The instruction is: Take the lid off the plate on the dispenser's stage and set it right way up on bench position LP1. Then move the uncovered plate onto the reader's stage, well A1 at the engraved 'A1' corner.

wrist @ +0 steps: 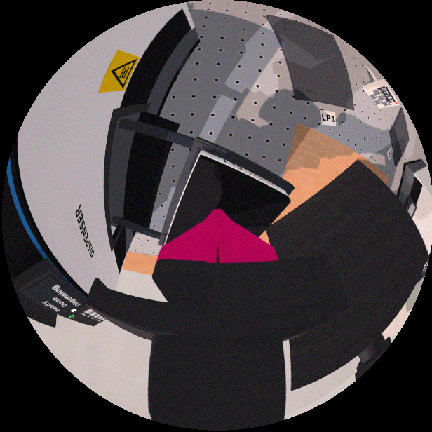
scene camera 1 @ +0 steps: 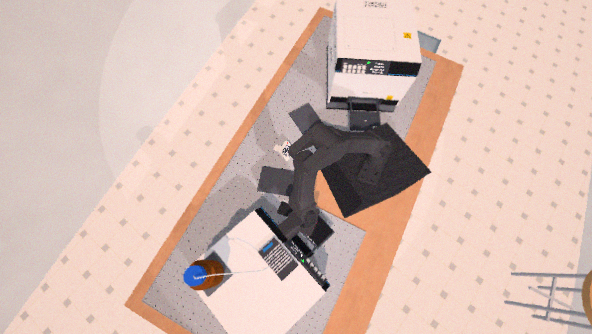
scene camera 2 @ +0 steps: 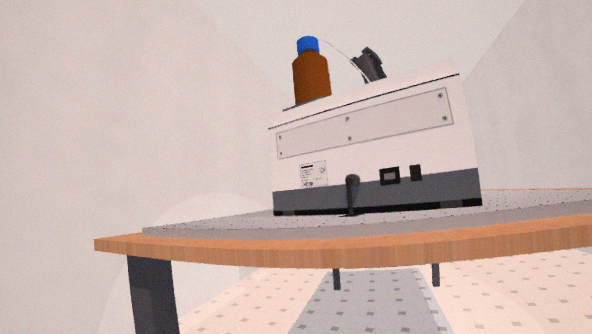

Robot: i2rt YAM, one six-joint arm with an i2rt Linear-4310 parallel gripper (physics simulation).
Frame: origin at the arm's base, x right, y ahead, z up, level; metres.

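Seen in the pictures: arm's base, origin of the base link: (scene camera 1: 375, 161).
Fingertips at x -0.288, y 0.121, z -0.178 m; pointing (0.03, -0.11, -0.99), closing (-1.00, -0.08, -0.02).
Pixels of each thing's top centre, then the offset from my fingertips to it. "*": a spot on its surface instead.
- dark plate, middle of its top: (scene camera 1: 314, 226) dx +0.001, dy -0.026, dz -0.003 m
- grey LP1 pad, middle of its top: (scene camera 1: 277, 180) dx +0.124, dy +0.213, dz -0.091 m
- reader's stage, middle of its top: (scene camera 1: 365, 113) dx +0.581, dy -0.013, dz -0.010 m
- white reader, middle of its top: (scene camera 1: 377, 28) dx +0.823, dy +0.097, dz +0.238 m
- grey pad, surface spot: (scene camera 1: 304, 117) * dx +0.475, dy +0.247, dz -0.094 m
- small clock, middle of its top: (scene camera 1: 280, 145) dx +0.268, dy +0.267, dz -0.037 m
The dark plate (scene camera 1: 324, 232) (wrist: 250, 200) sits on the dispenser's stage, with a white lettered strip along one edge in the wrist view. I cannot tell its lid from the plate body. My gripper (wrist: 217, 215) is shut and empty; its magenta fingertips meet above the plate's dark top in the wrist view. Whether they touch it is unclear. In scene camera 1 the arm hides the fingertips. The grey LP1 pad (scene camera 1: 272, 180) (wrist: 320, 65) lies beyond the plate, bare. The reader's stage (scene camera 1: 365, 121) sticks out of the reader's front and holds no visible plate.
The white dispenser (scene camera 1: 260, 300) (scene camera 2: 370, 110) (wrist: 65, 125) stands beside the gripper. An amber bottle (scene camera 1: 212, 275) (scene camera 2: 312, 77) with a blue cap stands on it. The white reader (scene camera 1: 375, 35) is at the far end. Another grey pad (scene camera 1: 304, 117) and a small clock (scene camera 1: 286, 150) (wrist: 384, 95) are on the bench.
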